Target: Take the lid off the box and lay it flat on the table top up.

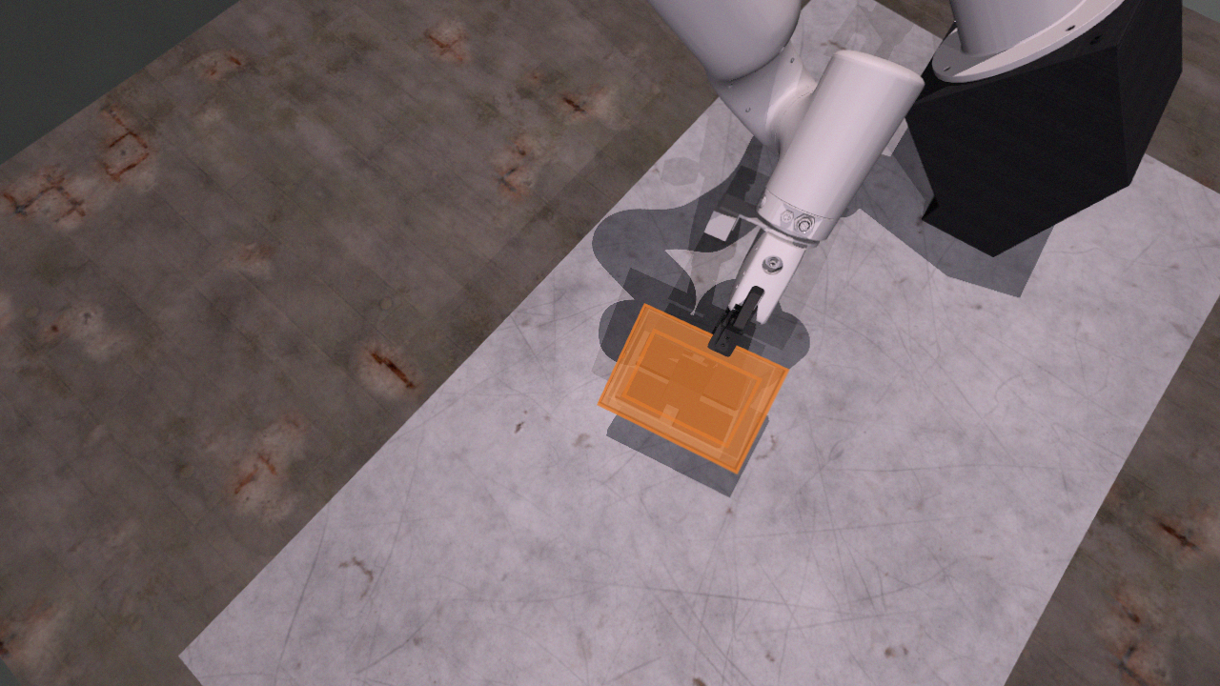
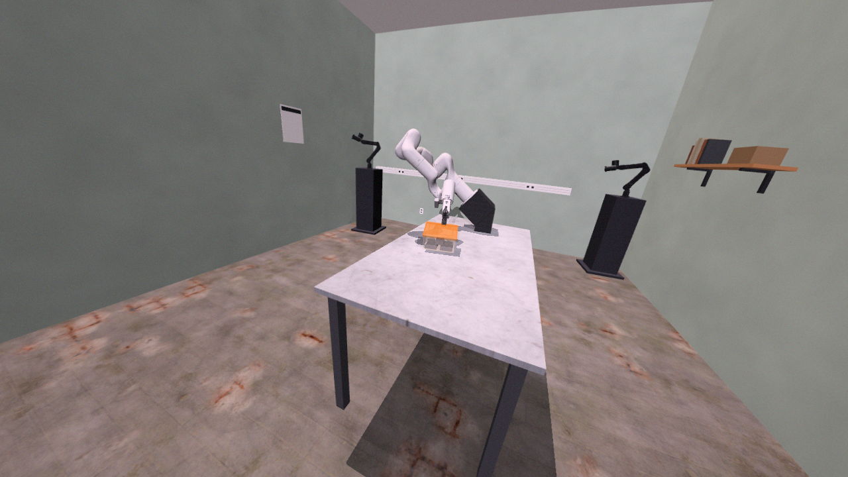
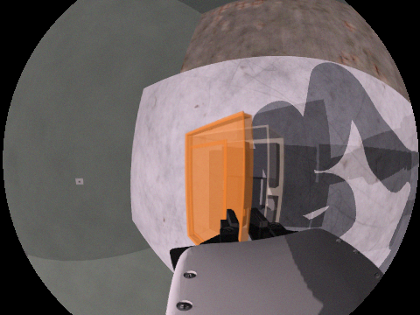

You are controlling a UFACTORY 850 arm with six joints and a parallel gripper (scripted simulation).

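Now: hand 8 cm short of the orange lid and 3 cm above it. From my hand the other things lie so: box 7 cm ahead, 10 cm below.
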